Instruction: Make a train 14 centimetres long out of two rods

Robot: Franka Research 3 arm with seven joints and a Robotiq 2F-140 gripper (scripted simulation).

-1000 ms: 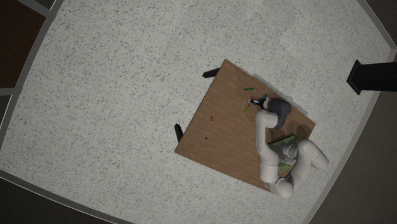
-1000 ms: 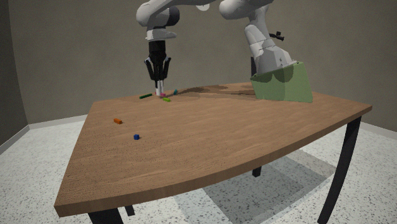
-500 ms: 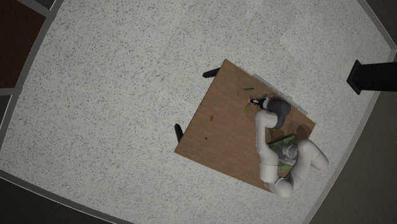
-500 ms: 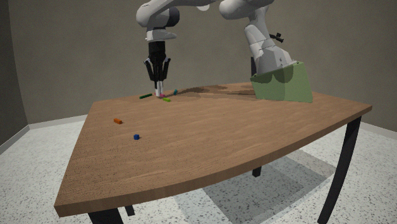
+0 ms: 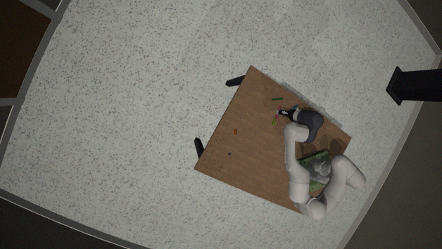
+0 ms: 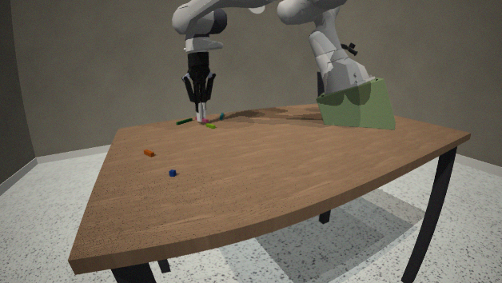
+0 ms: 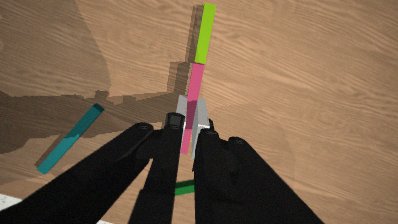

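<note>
The pink rod lies 30 mm below my hand. The rest, counted from my hand: lime rod (20 mm behind, 70 mm to the left, 40 mm below); green rod (50 mm ahead, 80 mm to the right, 40 mm below); turquoise rod (100 mm behind, 80 mm to the right, 40 mm below).
</note>
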